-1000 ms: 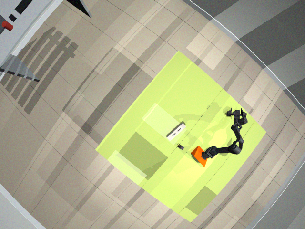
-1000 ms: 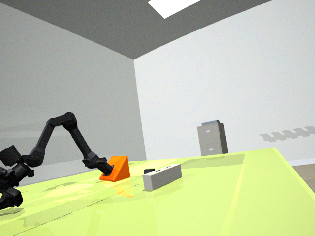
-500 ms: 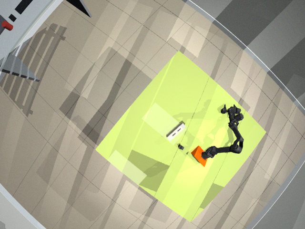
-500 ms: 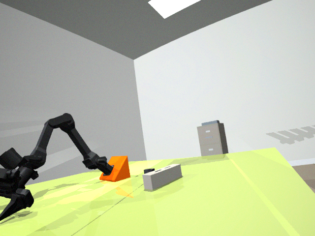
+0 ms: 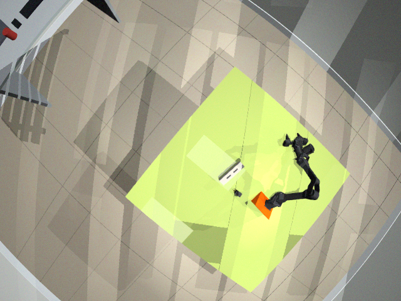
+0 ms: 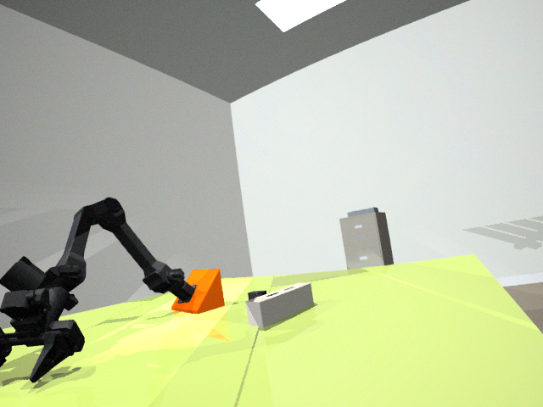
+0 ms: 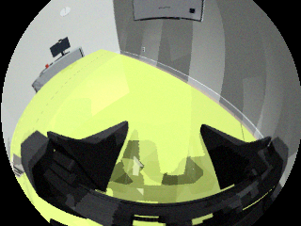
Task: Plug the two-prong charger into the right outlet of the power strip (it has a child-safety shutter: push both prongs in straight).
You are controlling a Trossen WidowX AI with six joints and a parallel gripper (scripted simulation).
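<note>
My gripper tip is now 610 mm to the right of the dark two-prong charger and 50 mm short of it.
</note>
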